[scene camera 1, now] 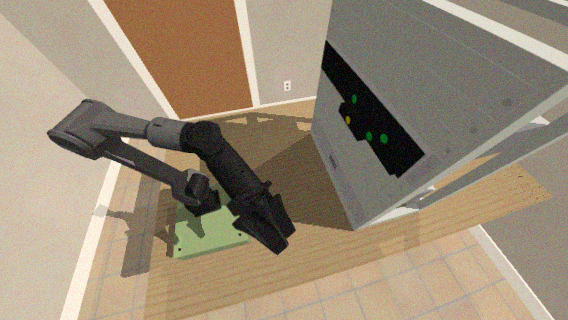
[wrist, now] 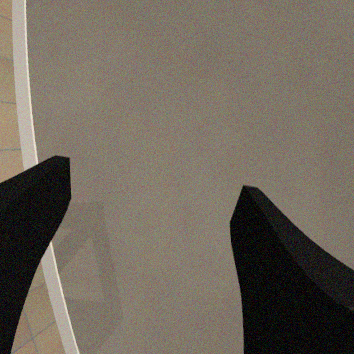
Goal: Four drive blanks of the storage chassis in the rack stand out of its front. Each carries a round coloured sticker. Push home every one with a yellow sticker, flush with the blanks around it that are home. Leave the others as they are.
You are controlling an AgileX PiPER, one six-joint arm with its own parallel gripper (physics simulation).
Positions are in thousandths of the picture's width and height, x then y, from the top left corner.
In view: my gripper (scene camera 1: 508,755) and a grey rack (scene camera 1: 710,317).
My gripper also shows in the wrist view (wrist: 434,541). The wrist view does not show the grey rack: it is out of frame.
